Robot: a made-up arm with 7 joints.
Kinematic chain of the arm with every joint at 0, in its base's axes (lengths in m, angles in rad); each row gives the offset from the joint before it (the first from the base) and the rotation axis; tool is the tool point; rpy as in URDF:
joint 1: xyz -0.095 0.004 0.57 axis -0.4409 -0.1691 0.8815
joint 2: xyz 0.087 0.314 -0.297 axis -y
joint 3: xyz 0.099 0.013 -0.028 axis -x
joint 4: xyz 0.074 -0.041 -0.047 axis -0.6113 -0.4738 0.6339
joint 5: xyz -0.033 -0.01 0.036 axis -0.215 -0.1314 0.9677
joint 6: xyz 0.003 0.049 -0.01 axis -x
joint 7: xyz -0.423 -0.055 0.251 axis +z
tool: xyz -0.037 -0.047 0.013 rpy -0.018 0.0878 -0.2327
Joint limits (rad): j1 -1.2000..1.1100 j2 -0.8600..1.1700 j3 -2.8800..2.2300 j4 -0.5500..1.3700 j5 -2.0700..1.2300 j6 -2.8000..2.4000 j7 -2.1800..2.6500
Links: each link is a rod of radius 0.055 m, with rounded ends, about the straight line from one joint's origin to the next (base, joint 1, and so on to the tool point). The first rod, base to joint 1, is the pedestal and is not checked.
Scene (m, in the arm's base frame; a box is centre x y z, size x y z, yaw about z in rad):
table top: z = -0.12
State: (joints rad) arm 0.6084 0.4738 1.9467 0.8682 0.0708 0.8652 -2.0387
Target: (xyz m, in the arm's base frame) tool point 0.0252 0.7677 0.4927
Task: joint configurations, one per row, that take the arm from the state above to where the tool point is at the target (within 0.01 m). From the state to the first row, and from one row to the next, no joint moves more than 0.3 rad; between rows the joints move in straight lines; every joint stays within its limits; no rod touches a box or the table.
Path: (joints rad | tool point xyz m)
1: 0.3364 0.4965 2.0175 0.9134 0.2631 0.7223 -2.0254 | -0.4948 0.2006 0.2128
2: 0.0644 0.5193 2.0884 0.9585 0.4554 0.5793 -2.0121 | -0.4404 0.4572 0.3057
3: -0.2076 0.5420 2.1592 1.0037 0.6478 0.4364 -1.9987 | -0.2563 0.6663 0.4073
4: -0.4796 0.5647 2.2300 1.0488 0.8401 0.2935 -1.9854 | 0.0252 0.7677 0.4927

